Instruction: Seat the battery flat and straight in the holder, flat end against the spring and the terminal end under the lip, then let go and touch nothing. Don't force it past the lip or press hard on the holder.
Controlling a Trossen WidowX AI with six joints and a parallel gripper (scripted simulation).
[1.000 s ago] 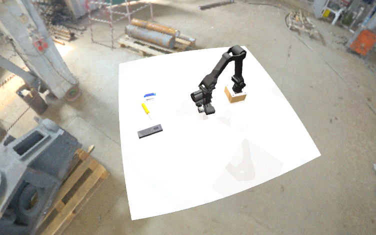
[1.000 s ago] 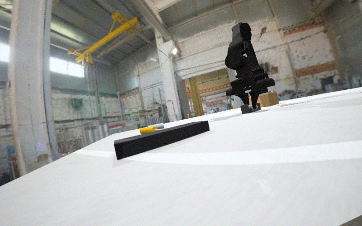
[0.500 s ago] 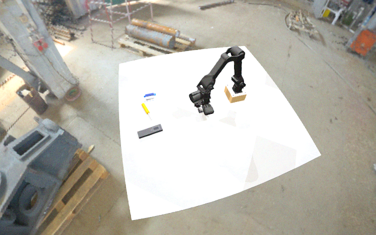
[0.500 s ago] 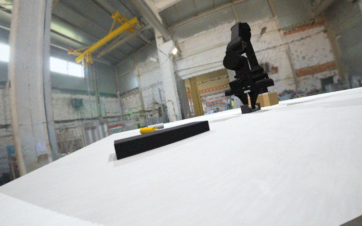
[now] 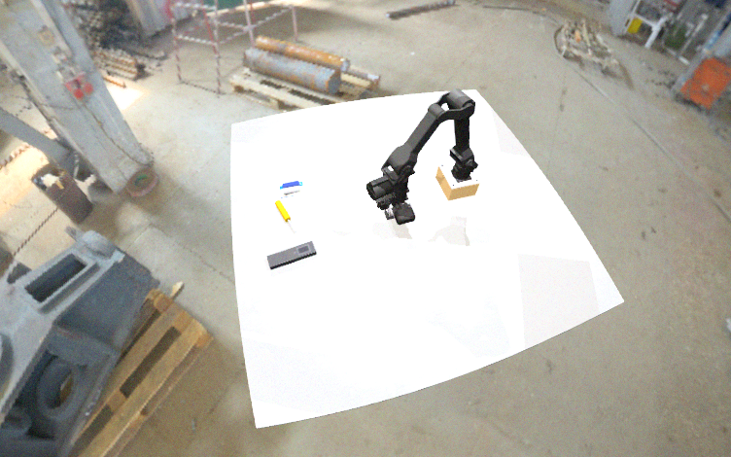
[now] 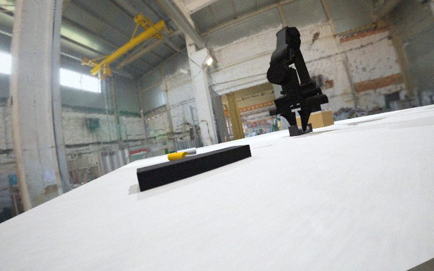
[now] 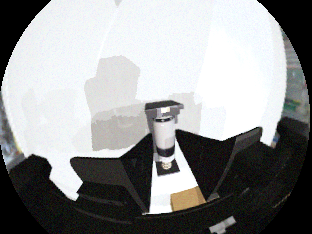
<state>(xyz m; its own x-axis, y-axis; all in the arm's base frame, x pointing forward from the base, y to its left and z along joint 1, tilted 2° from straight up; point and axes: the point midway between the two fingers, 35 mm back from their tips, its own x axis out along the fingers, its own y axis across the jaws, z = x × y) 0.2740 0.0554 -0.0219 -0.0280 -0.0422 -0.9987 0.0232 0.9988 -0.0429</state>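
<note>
My gripper tip is 10 mm below the battery. Round my gripper tip: white item (330 mm ahead, 220 mm to the right); yellow-handled screwdriver (370 mm ahead, 80 mm to the right); flat black box (380 mm ahead, 70 mm to the left).
</note>
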